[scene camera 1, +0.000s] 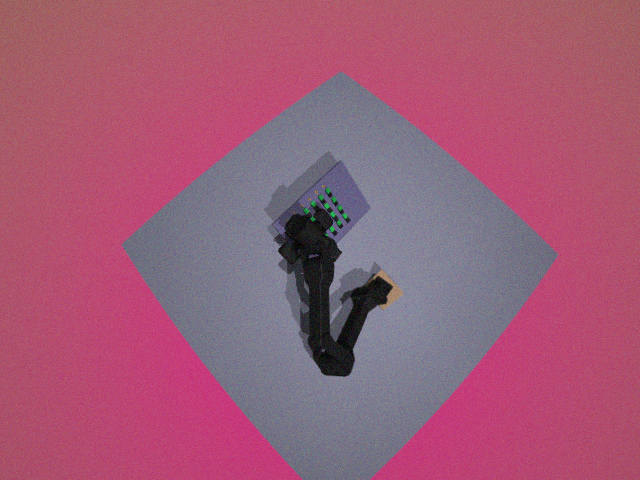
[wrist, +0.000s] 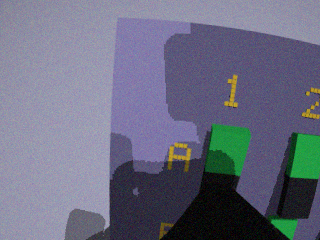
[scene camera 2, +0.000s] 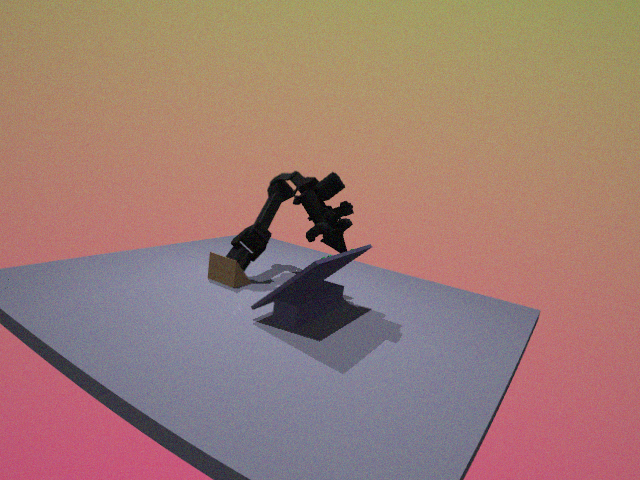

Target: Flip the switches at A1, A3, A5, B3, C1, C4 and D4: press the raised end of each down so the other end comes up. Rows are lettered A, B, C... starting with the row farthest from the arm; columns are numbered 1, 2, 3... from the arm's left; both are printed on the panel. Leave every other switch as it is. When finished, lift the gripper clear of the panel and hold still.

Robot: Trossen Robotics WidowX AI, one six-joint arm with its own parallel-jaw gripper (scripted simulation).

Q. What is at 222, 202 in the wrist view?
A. My gripper.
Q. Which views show my gripper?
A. Scene camera 1, the wrist view and scene camera 2: all of them.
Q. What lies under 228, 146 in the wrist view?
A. A rocker switch.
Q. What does my gripper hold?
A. Nothing.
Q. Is my gripper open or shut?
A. Shut.
